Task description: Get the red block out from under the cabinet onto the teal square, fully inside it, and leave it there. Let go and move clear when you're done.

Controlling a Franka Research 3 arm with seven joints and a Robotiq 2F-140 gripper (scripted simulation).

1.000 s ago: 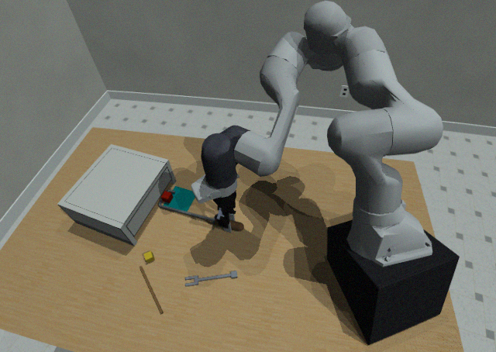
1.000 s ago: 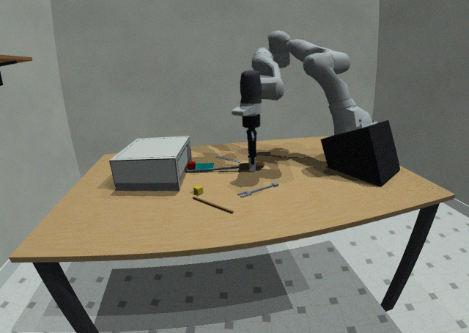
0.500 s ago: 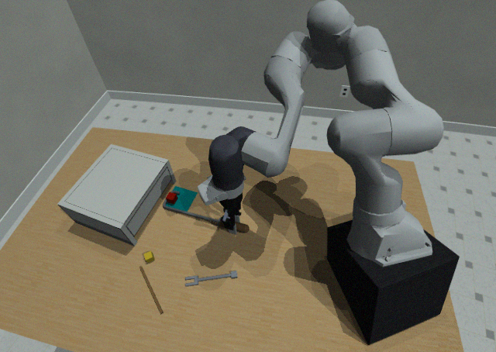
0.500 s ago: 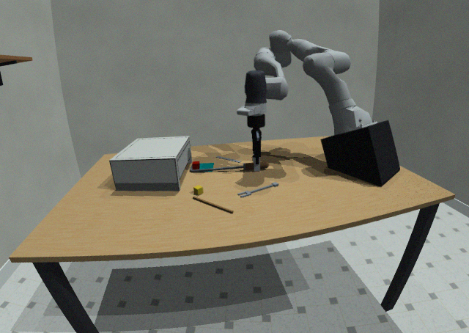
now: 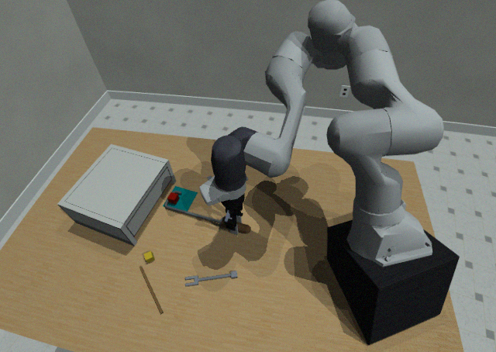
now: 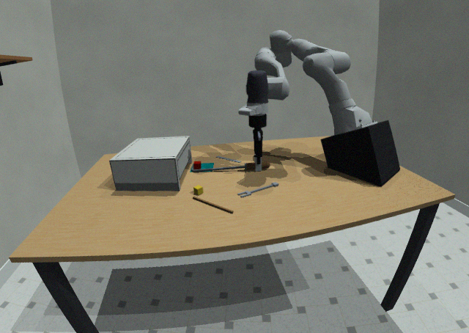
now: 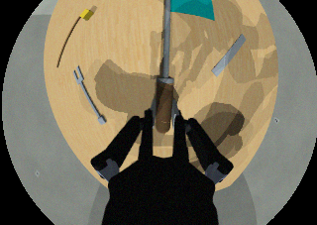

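Right now my hand is 11 cm short of the grey hook tool, 8 cm to the left of it and 2 cm above it. Round my hand: grey forked tool (18 cm to the left, 7 cm ahead, 3 cm below); then teal square (23 cm ahead, 13 cm to the right, 4 cm below); then flat grey bar (18 cm to the right, 8 cm ahead, 4 cm below).
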